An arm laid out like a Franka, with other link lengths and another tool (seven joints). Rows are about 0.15 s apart.
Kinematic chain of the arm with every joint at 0, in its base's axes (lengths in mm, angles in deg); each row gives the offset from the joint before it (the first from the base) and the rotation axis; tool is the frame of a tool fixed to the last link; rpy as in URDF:
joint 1: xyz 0 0 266.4 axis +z
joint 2: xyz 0 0 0 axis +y
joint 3: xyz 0 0 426.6 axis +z
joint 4: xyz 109.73 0 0 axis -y
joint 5: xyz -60.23 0 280.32 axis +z
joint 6: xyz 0 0 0 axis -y
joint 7: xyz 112.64 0 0 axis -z
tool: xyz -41 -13 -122.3 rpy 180 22.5 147.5
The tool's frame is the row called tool.
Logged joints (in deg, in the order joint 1, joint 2, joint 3, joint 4, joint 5, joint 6, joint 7), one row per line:
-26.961, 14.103, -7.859, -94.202, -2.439, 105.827, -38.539
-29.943, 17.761, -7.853, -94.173, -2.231, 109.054, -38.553
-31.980, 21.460, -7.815, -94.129, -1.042, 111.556, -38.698
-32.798, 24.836, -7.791, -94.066, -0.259, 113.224, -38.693
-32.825, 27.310, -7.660, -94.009, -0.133, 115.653, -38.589
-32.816, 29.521, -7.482, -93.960, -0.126, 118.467, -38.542
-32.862, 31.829, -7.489, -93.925, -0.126, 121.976, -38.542
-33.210, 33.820, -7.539, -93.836, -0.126, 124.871, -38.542
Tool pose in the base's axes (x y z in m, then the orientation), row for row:
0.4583, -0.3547, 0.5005, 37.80, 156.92, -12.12
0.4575, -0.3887, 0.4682, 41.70, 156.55, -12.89
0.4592, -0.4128, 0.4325, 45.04, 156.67, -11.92
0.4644, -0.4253, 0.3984, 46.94, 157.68, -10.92
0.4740, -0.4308, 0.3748, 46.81, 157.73, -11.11
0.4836, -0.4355, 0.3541, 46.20, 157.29, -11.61
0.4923, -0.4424, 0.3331, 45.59, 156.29, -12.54
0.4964, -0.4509, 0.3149, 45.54, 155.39, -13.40
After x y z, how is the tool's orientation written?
As a rotation vector, in degrees.
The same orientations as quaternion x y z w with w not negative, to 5 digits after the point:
0.23061, 0.95734, -0.07394, 0.15762
0.25360, 0.95208, -0.07839, 0.15195
0.27269, 0.94854, -0.07217, 0.14392
0.28222, 0.94802, -0.06565, 0.13156
0.28140, 0.94821, -0.06679, 0.13136
0.27850, 0.94815, -0.06999, 0.13619
0.27624, 0.94699, -0.07598, 0.14534
0.27701, 0.94521, -0.08151, 0.15230

